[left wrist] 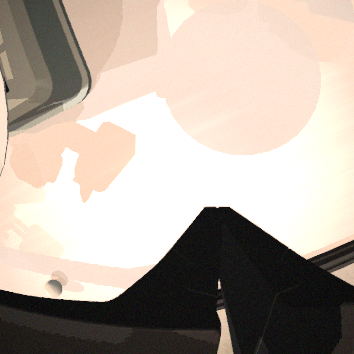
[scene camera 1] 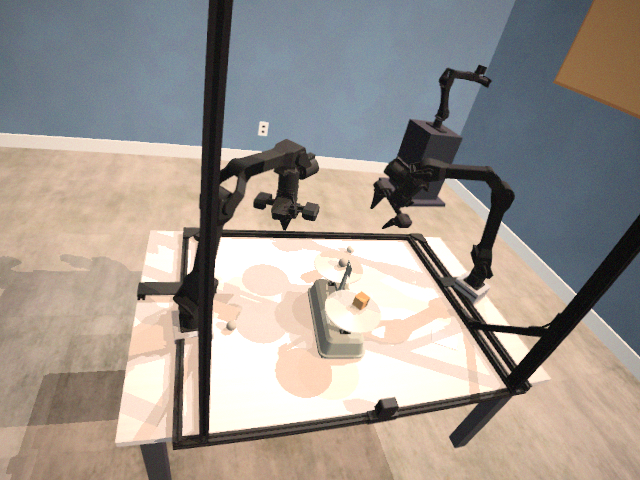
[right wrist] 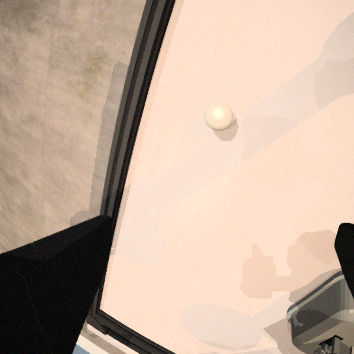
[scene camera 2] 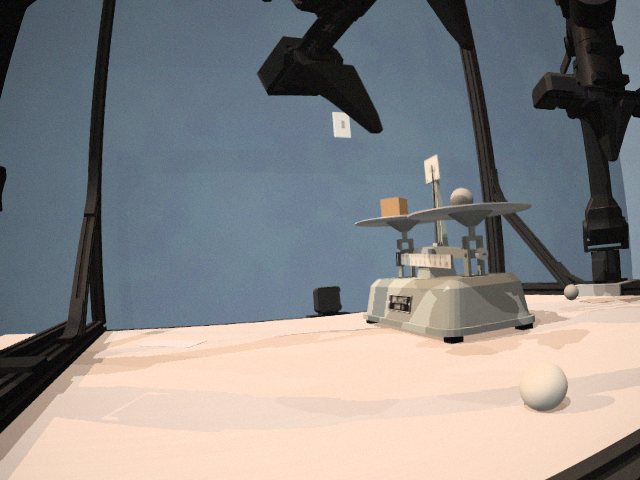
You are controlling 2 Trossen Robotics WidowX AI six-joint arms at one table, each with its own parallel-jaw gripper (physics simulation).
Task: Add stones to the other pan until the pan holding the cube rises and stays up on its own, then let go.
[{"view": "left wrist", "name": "left gripper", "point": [215, 218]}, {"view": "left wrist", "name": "grey balance scale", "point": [51, 75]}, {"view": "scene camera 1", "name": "left gripper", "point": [284, 229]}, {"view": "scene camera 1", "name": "right gripper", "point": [376, 218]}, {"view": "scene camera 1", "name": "grey balance scale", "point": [338, 325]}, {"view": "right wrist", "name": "right gripper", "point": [230, 233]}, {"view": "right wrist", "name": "grey balance scale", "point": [316, 315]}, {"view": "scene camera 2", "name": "left gripper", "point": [612, 160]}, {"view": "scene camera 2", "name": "right gripper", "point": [420, 92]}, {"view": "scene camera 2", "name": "grey balance scale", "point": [439, 302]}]
